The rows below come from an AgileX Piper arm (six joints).
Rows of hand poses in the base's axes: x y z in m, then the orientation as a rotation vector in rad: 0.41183, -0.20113, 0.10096, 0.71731, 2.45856, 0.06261; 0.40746, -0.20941, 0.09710, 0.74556, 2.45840, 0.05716; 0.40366, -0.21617, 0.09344, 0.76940, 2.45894, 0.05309; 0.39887, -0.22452, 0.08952, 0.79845, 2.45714, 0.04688; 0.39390, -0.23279, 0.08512, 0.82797, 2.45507, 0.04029; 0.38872, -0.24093, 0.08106, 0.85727, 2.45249, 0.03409; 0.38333, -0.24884, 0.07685, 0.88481, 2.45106, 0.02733; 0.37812, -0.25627, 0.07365, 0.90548, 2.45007, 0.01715
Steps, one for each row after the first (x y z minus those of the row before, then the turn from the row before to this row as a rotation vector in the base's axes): -0.00437, -0.00828, -0.00386, 0.00400, 0.00742, -0.02045; -0.00380, -0.00676, -0.00366, 0.00393, 0.00696, -0.01692; -0.00479, -0.00835, -0.00392, 0.00347, 0.00667, -0.02137; -0.00497, -0.00827, -0.00440, 0.00336, 0.00686, -0.02175; -0.00518, -0.00814, -0.00406, 0.00352, 0.00650, -0.02156; -0.00539, -0.00791, -0.00421, 0.00299, 0.00746, -0.02013; -0.00521, -0.00743, -0.00320, -0.00111, 0.00702, -0.01603
